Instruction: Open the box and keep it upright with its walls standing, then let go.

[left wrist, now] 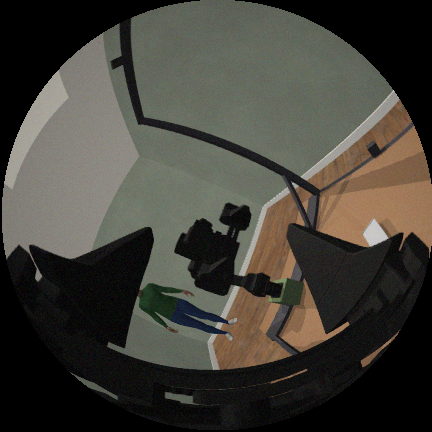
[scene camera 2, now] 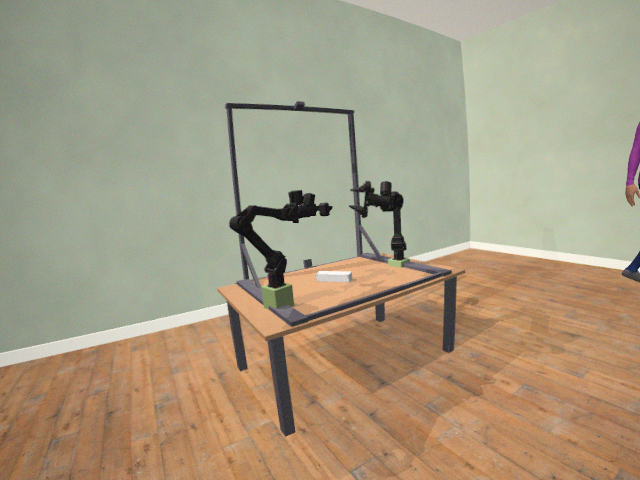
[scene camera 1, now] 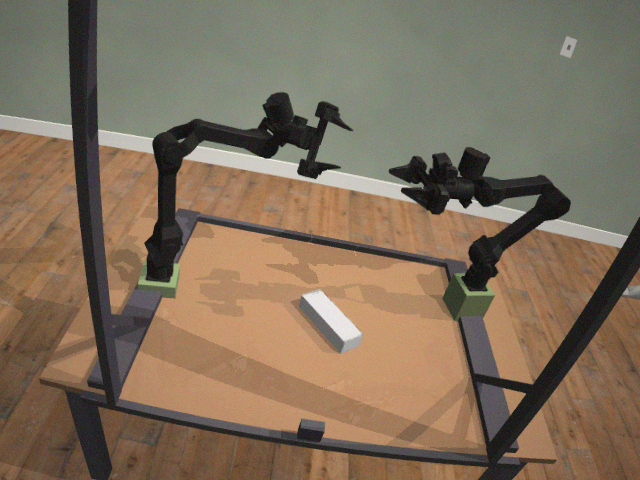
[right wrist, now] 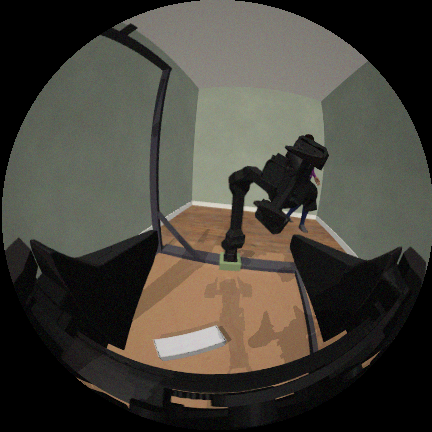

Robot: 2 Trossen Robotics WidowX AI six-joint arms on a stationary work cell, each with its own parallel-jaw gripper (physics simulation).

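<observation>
A long, low white box lies flat near the middle of the table, with its top face flat and closed. A small part of the box shows in the left wrist view, behind a finger. My left gripper is wide open and empty, raised high above the table and tilted. My right gripper is wide open and empty, also high above the table, facing my left arm. Neither gripper touches the box.
A dark frame borders the wooden table. Tall posts rise from it. A small dark block sits at the near edge in scene camera 1. A person stands beyond the table.
</observation>
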